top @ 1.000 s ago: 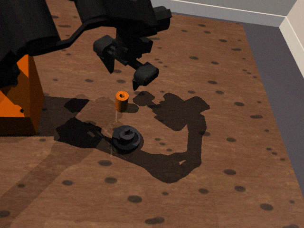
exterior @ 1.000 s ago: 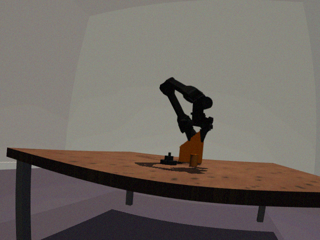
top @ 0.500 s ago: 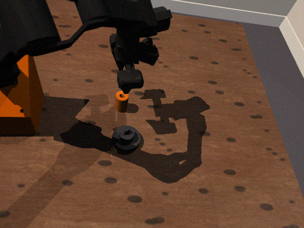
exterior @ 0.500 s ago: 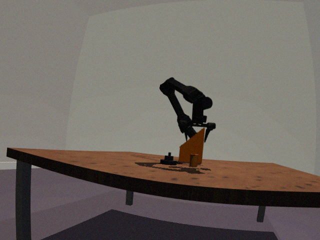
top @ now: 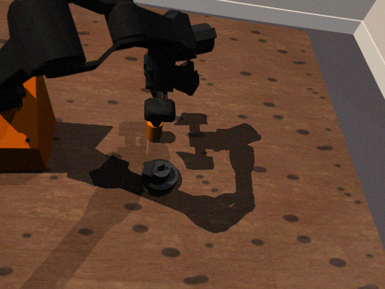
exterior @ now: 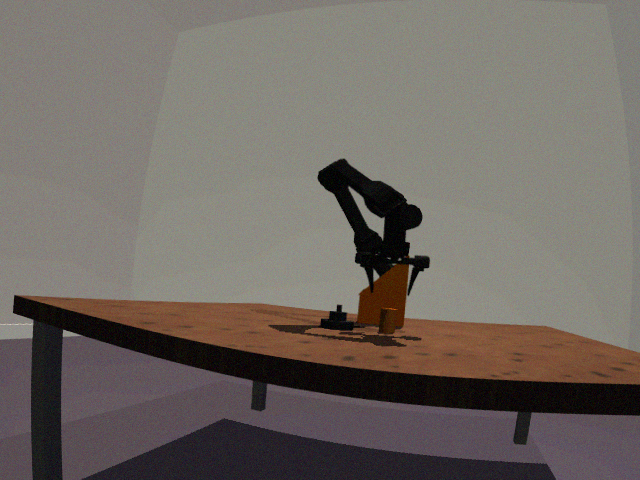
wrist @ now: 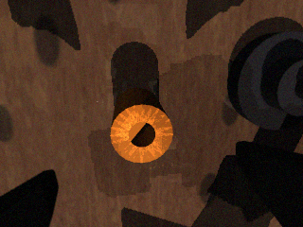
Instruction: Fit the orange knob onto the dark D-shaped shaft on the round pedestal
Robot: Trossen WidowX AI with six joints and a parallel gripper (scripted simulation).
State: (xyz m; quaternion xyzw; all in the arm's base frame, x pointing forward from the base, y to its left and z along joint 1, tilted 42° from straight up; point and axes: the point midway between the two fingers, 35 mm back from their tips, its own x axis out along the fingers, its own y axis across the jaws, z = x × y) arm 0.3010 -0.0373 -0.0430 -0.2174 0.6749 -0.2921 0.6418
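My gripper tip is now 70 mm above the knob. Also, from my gripper tip: dark pedestal (120 mm to the right, 70 mm below).
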